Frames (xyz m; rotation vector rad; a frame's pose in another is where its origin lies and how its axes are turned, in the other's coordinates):
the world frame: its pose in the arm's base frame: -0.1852 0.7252 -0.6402 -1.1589 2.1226 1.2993
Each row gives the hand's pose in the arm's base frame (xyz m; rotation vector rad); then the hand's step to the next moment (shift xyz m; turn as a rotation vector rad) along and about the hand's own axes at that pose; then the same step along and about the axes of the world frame.
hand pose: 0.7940 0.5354 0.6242 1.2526 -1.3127 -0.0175
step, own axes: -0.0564 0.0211 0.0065 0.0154 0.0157 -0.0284
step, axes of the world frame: 0.0219 0.0249 0.0507 -0.0354 0.0058 -0.0018
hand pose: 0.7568 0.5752 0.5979 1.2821 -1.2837 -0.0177
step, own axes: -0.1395 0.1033 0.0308 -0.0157 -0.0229 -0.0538
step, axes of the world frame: 0.0530 0.1190 0.1188 -0.0338 -0.0356 0.0354
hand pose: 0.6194 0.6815 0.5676 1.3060 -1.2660 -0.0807
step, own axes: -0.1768 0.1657 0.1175 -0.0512 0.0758 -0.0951
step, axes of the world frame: 0.1137 0.2143 0.1170 -0.0888 0.0501 0.0838
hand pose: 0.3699 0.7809 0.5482 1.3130 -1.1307 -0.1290
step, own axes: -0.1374 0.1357 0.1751 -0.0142 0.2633 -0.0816
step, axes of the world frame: 0.1442 0.2147 0.0325 -0.1678 0.2168 0.0322
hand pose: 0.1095 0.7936 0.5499 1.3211 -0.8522 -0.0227
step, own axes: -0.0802 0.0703 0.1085 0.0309 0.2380 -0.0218
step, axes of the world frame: 0.0883 0.1216 -0.0234 -0.1402 0.1923 -0.0378
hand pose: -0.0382 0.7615 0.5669 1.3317 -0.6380 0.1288
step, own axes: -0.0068 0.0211 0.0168 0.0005 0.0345 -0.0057
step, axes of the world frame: 0.0047 0.0239 -0.0135 -0.0190 0.0294 -0.0012
